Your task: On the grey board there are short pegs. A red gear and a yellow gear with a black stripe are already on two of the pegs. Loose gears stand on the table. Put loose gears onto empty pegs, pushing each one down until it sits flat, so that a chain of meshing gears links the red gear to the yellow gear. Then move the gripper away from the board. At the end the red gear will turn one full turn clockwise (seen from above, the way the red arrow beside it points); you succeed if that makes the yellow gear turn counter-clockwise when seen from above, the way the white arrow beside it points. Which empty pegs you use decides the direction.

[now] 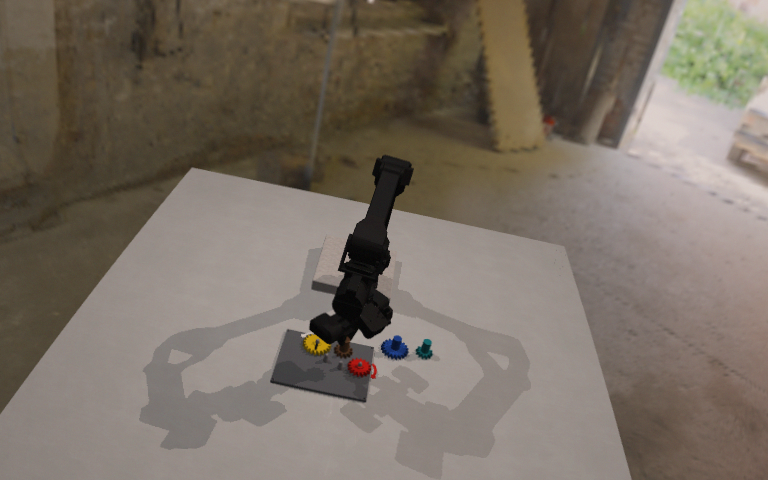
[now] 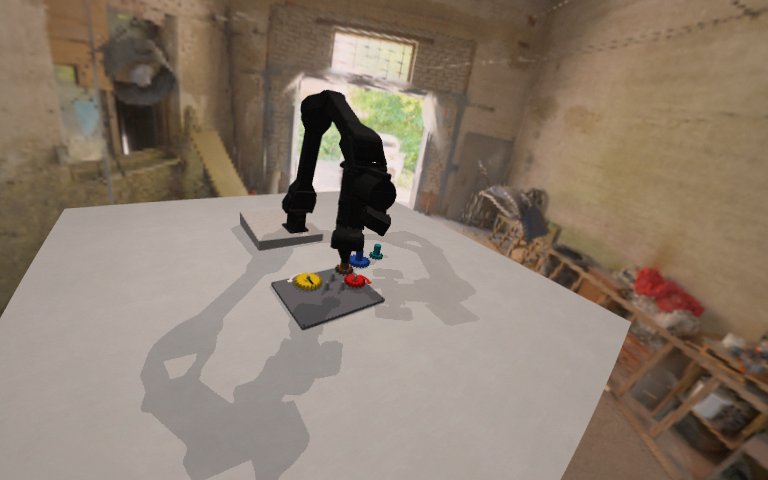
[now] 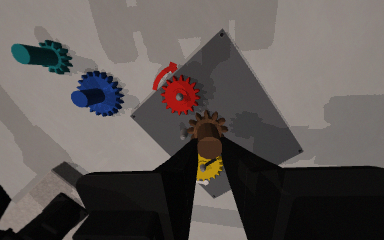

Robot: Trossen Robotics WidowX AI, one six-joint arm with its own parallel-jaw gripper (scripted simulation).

Labels:
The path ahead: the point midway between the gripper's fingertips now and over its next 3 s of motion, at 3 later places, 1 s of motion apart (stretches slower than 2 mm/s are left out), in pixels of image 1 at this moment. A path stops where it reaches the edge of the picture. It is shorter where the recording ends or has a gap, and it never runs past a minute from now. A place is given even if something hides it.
My gripper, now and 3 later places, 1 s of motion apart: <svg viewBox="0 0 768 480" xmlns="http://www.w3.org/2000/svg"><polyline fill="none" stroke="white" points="344,342 342,352 341,356 342,357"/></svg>

